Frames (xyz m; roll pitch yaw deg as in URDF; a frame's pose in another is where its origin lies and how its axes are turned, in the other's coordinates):
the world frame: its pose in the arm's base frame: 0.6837 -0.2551 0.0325 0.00 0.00 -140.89
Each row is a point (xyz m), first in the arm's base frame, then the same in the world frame.
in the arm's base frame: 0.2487 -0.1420 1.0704
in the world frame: 0.2662 -0.3622 1.0379
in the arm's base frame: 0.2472 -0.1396 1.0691
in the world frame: 0.2658 -0.3650 1.0366
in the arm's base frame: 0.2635 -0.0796 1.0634
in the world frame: 0.2153 -0.4012 1.0309
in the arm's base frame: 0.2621 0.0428 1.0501
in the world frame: 0.1392 -0.4971 1.0176
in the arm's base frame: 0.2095 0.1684 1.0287
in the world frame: 0.1008 -0.6277 0.9962
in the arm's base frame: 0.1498 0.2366 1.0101
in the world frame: 0.1041 -0.7183 0.9776
